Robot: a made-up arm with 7 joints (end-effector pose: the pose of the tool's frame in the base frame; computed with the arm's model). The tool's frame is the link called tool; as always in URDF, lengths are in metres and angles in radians.
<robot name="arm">
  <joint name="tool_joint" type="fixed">
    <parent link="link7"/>
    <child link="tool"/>
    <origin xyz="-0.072 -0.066 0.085" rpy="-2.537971 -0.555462 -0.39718"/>
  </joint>
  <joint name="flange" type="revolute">
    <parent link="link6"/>
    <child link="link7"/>
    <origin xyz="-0.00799 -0.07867 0.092" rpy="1.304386 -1.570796 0"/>
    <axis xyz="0 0 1"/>
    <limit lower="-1.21" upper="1.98" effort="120" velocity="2.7"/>
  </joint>
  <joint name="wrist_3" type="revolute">
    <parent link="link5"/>
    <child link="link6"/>
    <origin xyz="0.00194 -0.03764 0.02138" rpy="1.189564 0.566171 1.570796"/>
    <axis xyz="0 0 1"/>
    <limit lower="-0.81" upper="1.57" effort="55" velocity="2.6"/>
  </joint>
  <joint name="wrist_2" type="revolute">
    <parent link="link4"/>
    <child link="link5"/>
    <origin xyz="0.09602 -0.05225 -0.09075" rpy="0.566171 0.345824 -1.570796"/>
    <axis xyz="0 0 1"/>
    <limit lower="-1.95" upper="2.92" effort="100" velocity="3"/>
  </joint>
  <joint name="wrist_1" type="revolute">
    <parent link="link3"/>
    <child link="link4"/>
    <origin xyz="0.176 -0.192 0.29" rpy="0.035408 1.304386 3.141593"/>
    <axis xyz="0 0 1"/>
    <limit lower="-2.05" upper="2" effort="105" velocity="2.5"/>
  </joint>
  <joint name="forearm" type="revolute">
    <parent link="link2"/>
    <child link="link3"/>
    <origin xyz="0.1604 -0.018 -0.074" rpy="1.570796 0 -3.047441"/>
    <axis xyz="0 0 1"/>
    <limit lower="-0.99" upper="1.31" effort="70" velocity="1"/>
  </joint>
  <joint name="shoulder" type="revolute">
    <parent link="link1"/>
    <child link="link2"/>
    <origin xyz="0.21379 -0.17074 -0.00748" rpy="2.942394 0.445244 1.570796"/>
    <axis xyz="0 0 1"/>
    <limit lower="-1.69" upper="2.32" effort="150" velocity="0.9"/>
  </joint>
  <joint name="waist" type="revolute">
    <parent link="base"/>
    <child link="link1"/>
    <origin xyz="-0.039 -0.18 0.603" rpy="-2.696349 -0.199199 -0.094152"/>
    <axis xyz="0 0 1"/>
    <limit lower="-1.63" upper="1.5" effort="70" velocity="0.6"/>
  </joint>
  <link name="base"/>
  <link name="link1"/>
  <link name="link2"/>
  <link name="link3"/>
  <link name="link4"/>
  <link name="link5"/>
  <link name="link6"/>
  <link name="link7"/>
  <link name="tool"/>
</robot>
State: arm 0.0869 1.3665 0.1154 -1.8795 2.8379 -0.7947 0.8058
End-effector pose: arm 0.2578 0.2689 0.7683 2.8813 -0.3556 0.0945
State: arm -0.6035 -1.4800 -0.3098 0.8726 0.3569 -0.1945 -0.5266
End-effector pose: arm 0.3122 0.0583 0.4516 -1.3732 -1.1623 1.6524
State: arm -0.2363 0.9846 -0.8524 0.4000 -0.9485 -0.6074 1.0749
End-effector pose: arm 0.2937 0.2146 0.2060 0.1693 -0.0747 1.6021
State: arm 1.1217 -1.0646 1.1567 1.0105 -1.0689 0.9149 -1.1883
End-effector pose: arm 0.3783 -0.6081 0.6004 -1.1797 -0.6166 0.5593
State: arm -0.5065 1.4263 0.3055 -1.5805 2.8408 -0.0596 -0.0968
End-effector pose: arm -0.1117 0.2288 0.7713 -2.5886 0.9001 -0.9337
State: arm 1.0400 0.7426 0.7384 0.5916 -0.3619 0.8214 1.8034
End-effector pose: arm 0.2377 -0.1843 0.7586 2.6382 0.2661 1.3081
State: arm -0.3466 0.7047 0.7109 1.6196 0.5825 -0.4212 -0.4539
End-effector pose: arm -0.1060 0.2045 0.6816 -0.3159 2.6762 -0.3879
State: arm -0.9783 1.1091 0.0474 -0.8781 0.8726 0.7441 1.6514
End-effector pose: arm -0.2117 0.1596 0.7153 -0.1430 -2.8047 -0.9189
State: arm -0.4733 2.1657 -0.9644 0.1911 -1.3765 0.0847 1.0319
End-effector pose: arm 0.0907 0.1682 0.1550 -0.8316 0.4475 2.2889
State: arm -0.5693 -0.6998 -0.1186 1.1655 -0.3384 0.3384 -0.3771
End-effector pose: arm 0.3039 0.1976 0.3830 -0.8890 -1.0370 2.4301
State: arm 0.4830 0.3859 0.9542 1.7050 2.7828 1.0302 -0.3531
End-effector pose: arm 0.5002 0.1443 0.7176 2.3919 -0.5125 0.4285
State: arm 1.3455 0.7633 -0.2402 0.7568 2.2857 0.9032 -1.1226
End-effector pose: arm 0.1002 -0.1141 0.1829 1.4737 1.0020 -0.1714
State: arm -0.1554 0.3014 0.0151 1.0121 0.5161 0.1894 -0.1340
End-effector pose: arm 0.1015 0.1792 0.3824 0.0624 1.4642 -2.1106
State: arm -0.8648 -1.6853 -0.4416 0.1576 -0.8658 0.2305 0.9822
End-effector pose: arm 0.3159 0.0765 0.4564 1.1546 -0.2546 -0.0200
